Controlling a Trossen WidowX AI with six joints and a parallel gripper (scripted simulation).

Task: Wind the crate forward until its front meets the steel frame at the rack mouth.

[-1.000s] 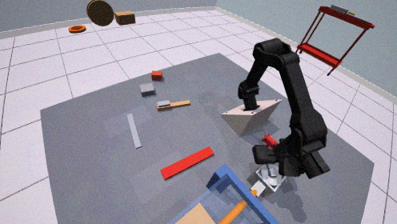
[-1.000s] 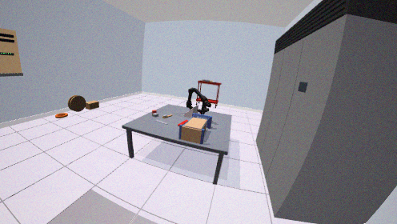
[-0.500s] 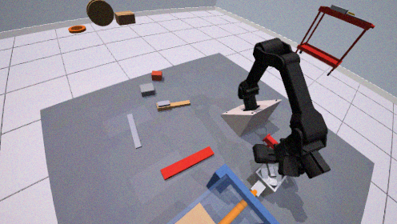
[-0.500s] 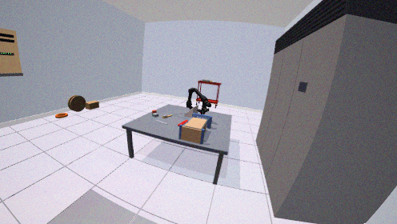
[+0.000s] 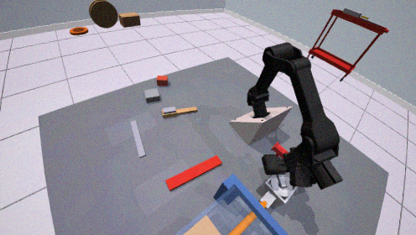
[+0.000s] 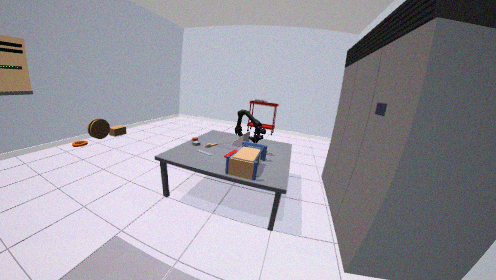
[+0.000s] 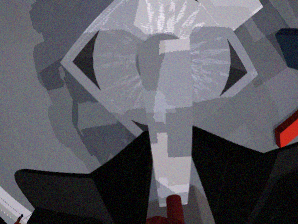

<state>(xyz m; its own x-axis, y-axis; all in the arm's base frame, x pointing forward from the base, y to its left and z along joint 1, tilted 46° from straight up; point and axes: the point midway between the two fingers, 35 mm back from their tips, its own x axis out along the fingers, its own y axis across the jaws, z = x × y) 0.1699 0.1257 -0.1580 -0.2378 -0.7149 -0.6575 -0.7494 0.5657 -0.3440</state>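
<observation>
Right now my gripper tip is 10 mm past the winch handle, 10 mm to the left of it and 20 mm below it. From my gripper tip the other things lie so: red knob (40 mm behind, 40 mm to the right, 50 mm above); then hand winch (10 mm ahead, 30 mm to the left, 60 mm below); then blue frame (190 mm ahead, 20 mm to the left, 20 mm above).
</observation>
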